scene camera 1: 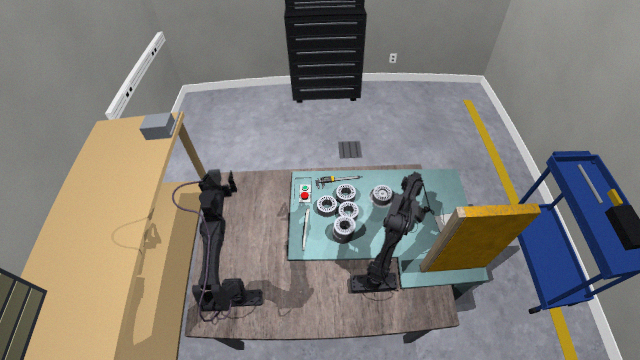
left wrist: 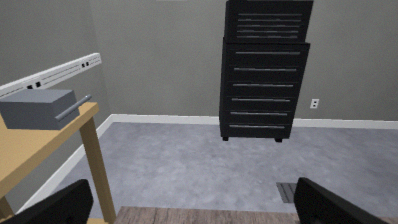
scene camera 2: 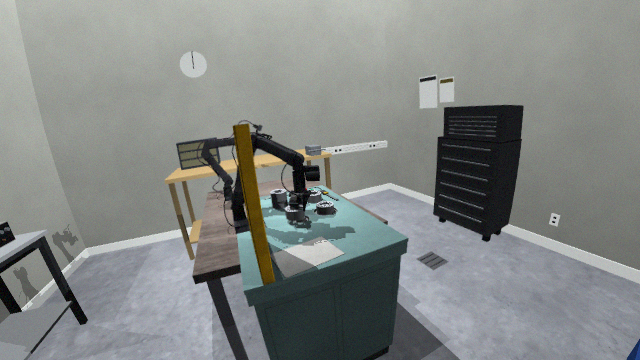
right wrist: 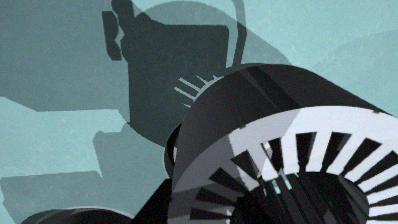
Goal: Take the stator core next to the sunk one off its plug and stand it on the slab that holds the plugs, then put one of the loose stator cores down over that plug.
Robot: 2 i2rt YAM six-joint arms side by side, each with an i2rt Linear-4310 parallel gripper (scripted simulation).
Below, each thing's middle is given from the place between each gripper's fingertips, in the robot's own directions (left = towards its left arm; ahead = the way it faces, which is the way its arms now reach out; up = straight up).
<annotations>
Right now my right hand is 110 mm past the paper sheet (scene camera 2: 291,261), 280 mm to the left of it and 60 mm above it. The rest, counted from my right hand: yellow panel (scene camera 1: 473,236) (270 mm behind, 190 mm to the right, 180 mm above).
I see the yellow panel 960 mm to the right of my left hand, 360 mm behind it and 140 mm below it. The rest, counted from my left hand: paper sheet: 1050 mm to the right, 390 mm below, 210 mm behind.
</annotations>
